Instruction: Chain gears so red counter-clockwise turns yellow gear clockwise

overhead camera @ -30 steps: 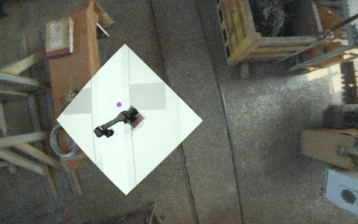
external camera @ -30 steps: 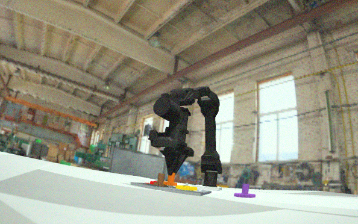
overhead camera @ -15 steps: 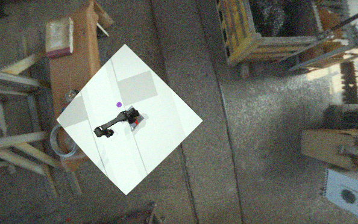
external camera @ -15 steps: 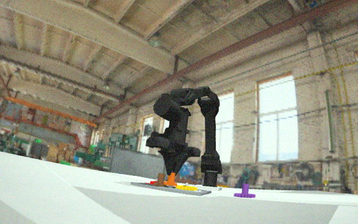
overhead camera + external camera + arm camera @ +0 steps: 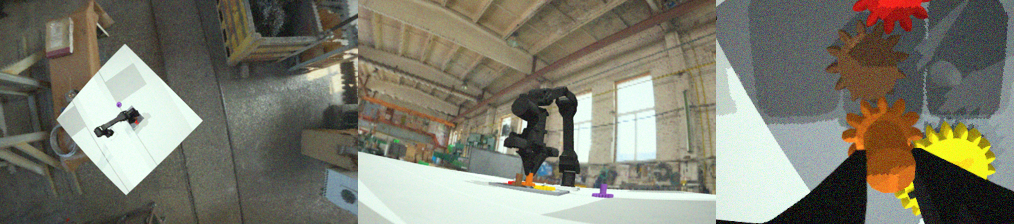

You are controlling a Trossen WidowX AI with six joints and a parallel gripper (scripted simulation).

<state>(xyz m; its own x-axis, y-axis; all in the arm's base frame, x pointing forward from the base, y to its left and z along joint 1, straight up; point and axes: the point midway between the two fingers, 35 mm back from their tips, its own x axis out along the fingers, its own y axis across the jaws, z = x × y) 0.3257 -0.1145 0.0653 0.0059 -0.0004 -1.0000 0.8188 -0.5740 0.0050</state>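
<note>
Now: gripper tip 1 cm above the orange gear. The rest, counted from my gripper tip: brown gear (1 cm behind, 3 cm to the right, 2 cm below); then board (2 cm behind, 1 cm to the left, 4 cm below); then yellow gear (1 cm behind, 5 cm to the left, 3 cm below).
</note>
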